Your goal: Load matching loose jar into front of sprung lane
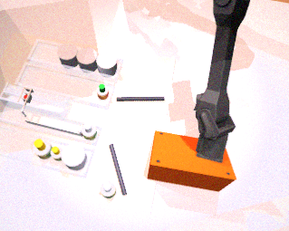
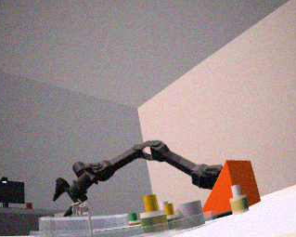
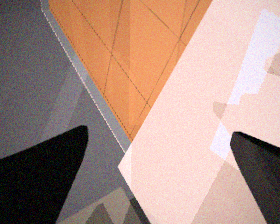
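The lane lies 520 mm to the left of my gripper tip, 90 mm below it and 20 mm ahead of it.
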